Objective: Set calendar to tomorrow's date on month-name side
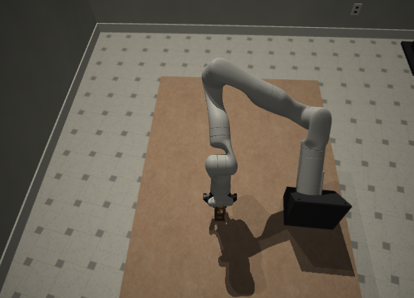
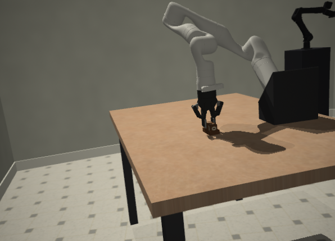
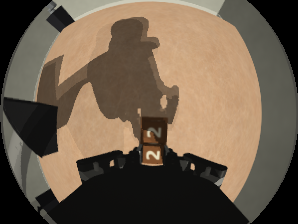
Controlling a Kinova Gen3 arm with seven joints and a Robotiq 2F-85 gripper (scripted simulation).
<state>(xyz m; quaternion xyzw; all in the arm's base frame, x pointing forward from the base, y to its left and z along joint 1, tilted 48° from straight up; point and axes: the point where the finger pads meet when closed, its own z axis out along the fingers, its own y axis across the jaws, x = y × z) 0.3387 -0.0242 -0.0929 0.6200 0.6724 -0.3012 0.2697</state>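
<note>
The tray lies 3 cm below my hand and 2 cm to the left of it.
</note>
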